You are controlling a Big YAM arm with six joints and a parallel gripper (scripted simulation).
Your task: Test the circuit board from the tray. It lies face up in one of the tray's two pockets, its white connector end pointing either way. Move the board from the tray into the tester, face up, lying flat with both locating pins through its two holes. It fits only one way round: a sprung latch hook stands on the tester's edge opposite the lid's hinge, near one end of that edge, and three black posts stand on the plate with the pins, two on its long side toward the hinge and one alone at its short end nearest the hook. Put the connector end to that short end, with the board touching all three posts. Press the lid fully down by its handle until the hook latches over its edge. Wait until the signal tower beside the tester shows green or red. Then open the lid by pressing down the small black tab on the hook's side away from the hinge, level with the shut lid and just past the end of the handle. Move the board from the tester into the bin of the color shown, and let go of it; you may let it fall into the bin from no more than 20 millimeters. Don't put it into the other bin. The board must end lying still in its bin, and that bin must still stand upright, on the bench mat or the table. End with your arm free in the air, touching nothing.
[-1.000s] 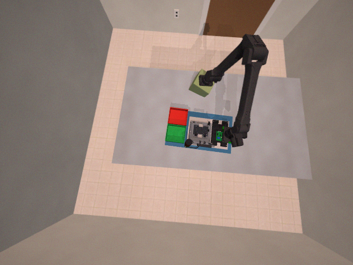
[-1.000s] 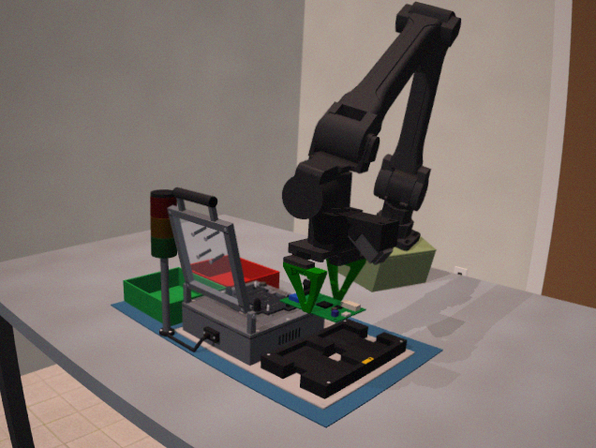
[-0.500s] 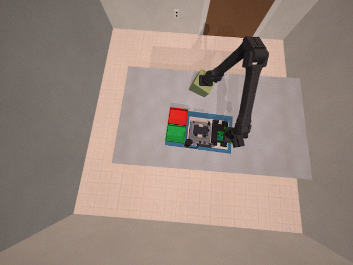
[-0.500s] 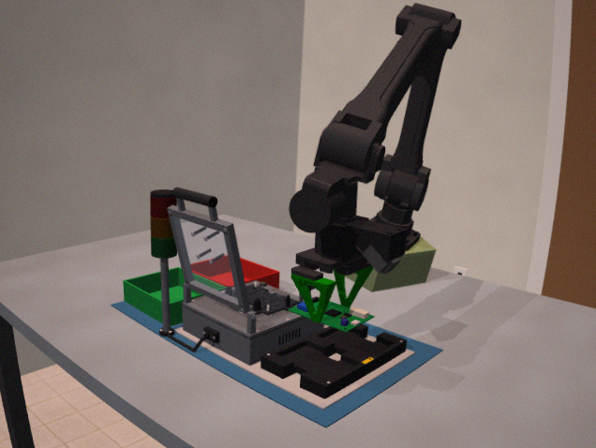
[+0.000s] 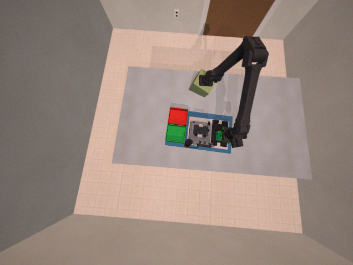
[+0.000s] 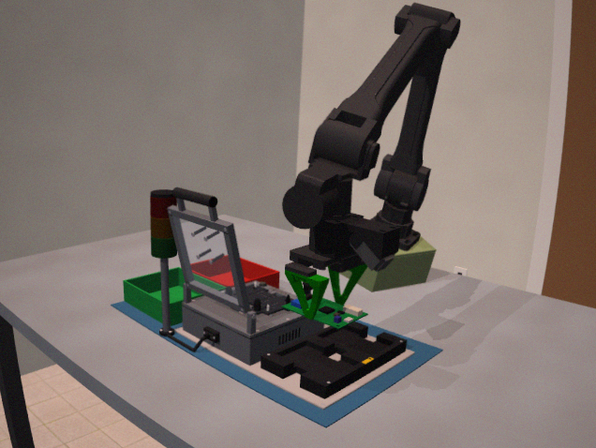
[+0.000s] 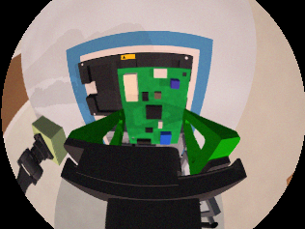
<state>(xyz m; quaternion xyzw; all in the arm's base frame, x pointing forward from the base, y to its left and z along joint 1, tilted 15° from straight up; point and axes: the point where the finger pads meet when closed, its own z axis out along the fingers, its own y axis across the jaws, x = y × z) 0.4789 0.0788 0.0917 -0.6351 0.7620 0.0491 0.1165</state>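
Right now the tester plate is 16 cm to the right of my hand, 6 cm behind it and 4 cm below it. The rest, counted from my hand: clear lid 19 cm to the right, 7 cm above, 6 cm ahead; latch hook 12 cm behind, 10 cm to the right, 3 cm below; green bin 37 cm to the right, 10 cm below, 6 cm behind.
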